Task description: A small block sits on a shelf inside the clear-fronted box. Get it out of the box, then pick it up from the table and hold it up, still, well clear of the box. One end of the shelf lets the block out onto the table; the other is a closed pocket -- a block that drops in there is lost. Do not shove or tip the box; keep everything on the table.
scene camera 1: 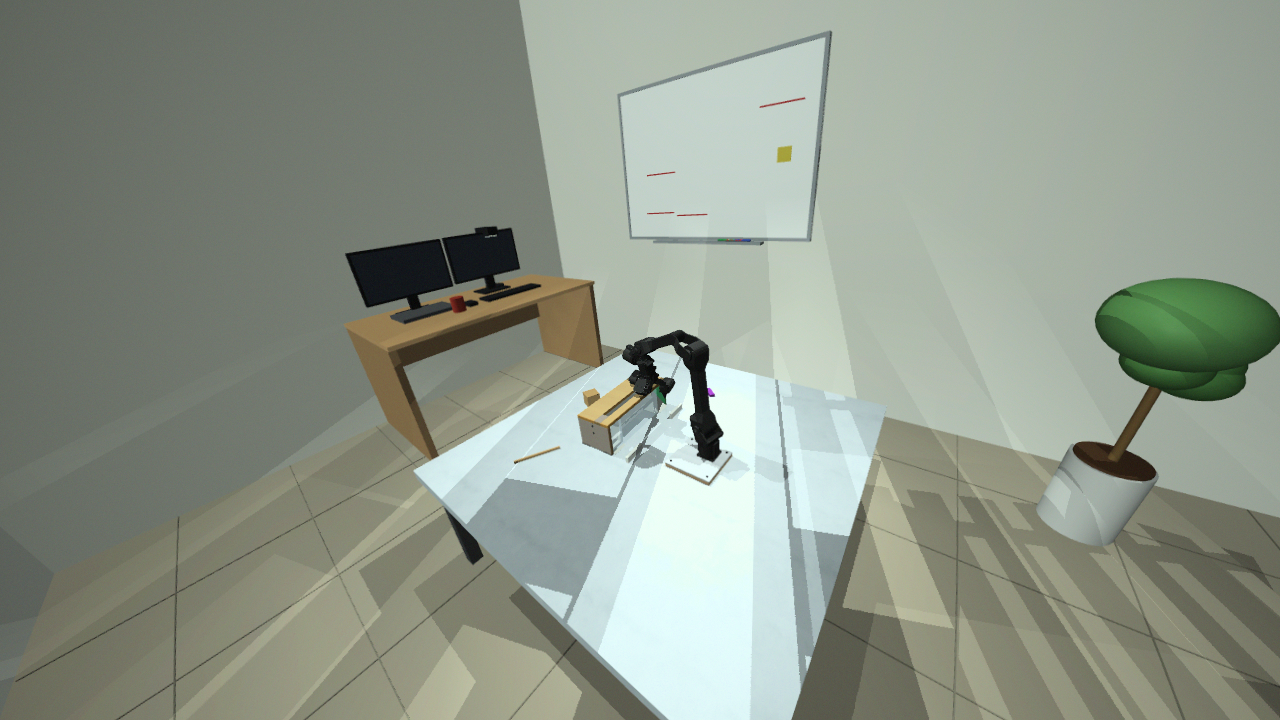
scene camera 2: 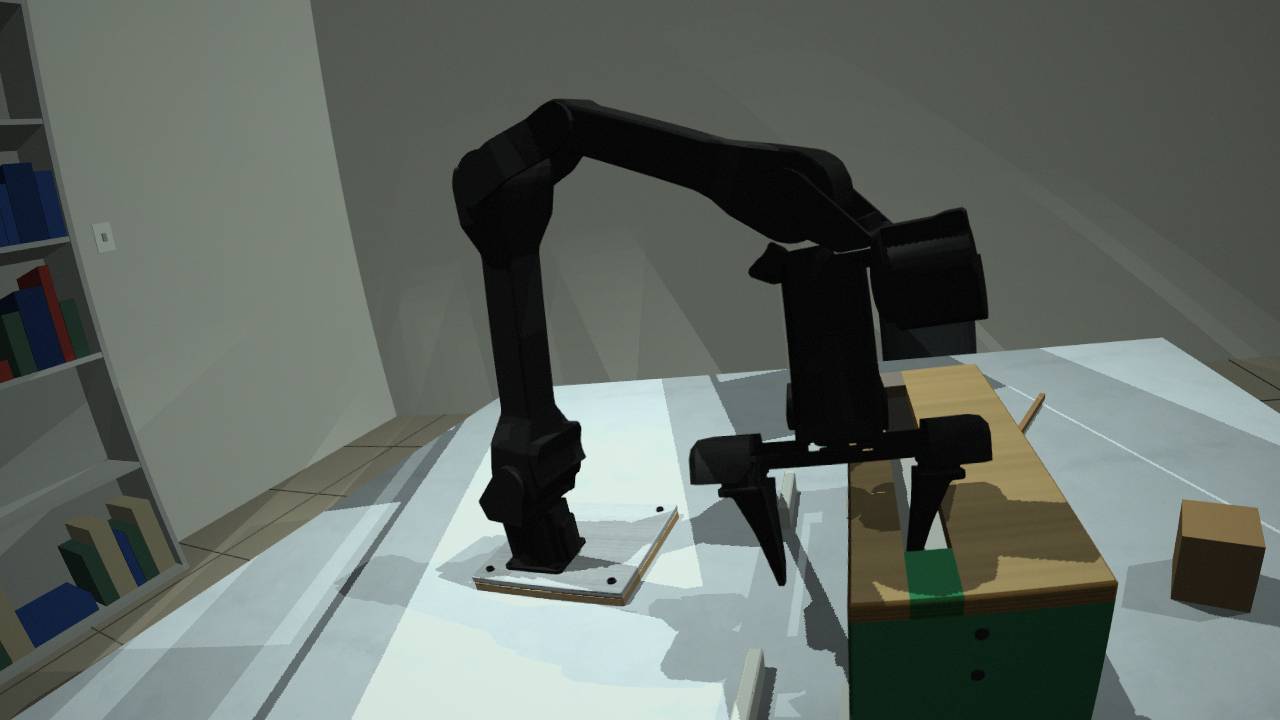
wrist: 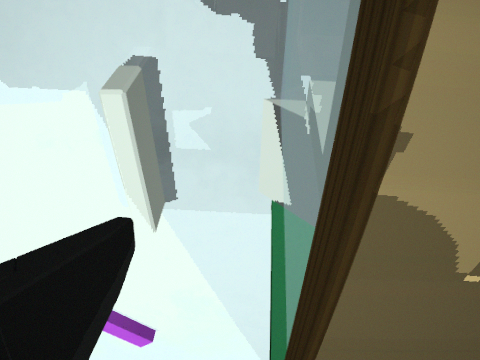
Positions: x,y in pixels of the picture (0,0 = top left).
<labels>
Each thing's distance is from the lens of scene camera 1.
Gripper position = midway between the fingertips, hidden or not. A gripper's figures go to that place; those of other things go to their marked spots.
my gripper (scene camera 1: pixel 656 394): 1.46 m
box (scene camera 1: pixel 608 423): 1.25 m
</labels>
